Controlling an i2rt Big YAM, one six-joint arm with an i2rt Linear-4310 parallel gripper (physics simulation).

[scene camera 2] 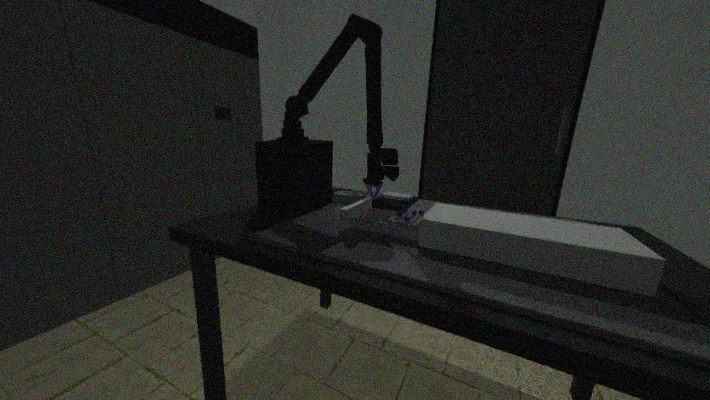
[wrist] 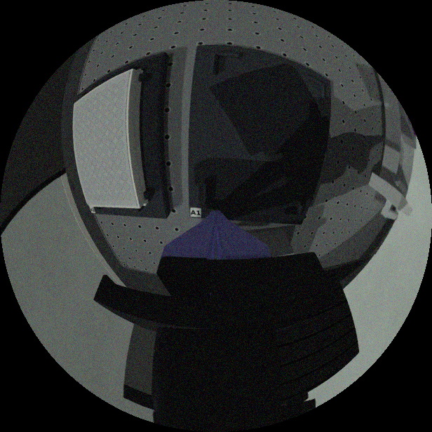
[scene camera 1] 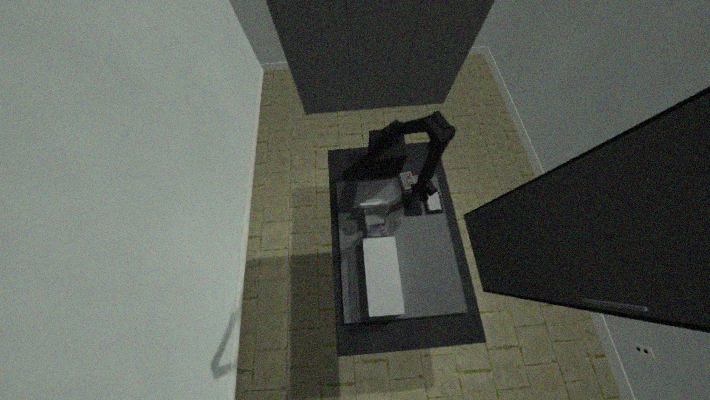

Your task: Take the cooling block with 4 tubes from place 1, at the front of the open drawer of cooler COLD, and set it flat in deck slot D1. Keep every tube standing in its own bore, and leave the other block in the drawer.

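Places are measured from the arm's base along level axes (x ahead, y left, z up), in centimetres.
Pixels of known places: gripper, fingertip midpoint: (scene camera 2: 373, 199) (scene camera 1: 415, 192); arm's base, origin of the base link: (scene camera 2: 293, 141) (scene camera 1: 388, 141).
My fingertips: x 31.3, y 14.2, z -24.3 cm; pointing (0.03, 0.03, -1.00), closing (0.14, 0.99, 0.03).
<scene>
Ahead of a thing's pixels: the offset from my fingertips to its top centre. "spot": to the spot under its first point.
The cooler @(spot: dz +7.2, dx +47.8, dy -39.7 cm) (scene camera 1: 383, 277) (scene camera 2: 540, 227) is a long white box. Its drawer is open towards the arm's base. Purple tube tops @(spot: dz +3.9, dx +19.0, dy -33.9 cm) (scene camera 1: 378, 229) (scene camera 2: 413, 215) show in the drawer; the two blocks cannot be told apart and the tubes cannot be counted. In the wrist view a bit of purple shows at the right edge. My gripper (scene camera 2: 374, 194) (wrist: 215, 215) is shut and empty, its blue fingertips together, pointing down beside the A1 label (wrist: 195, 212) of a dark deck slot (wrist: 260, 125). It is apart from the drawer. No D1 label is readable.
A white plate @(dz +1.4, dx +9.3, dy +9.3 cm) (scene camera 1: 434, 201) (wrist: 105, 145) sits in a dark slot next to A1. A pale holder with orange tops @(dz +2.6, dx -10.0, dy -3.2 cm) (scene camera 1: 408, 179) (scene camera 2: 348, 191) stands near the arm's base. A pale bar @(spot: dz +5.7, dx +2.3, dy -31.9 cm) (scene camera 1: 374, 204) (scene camera 2: 356, 204) (wrist: 390, 191) stands in front of the drawer.
</scene>
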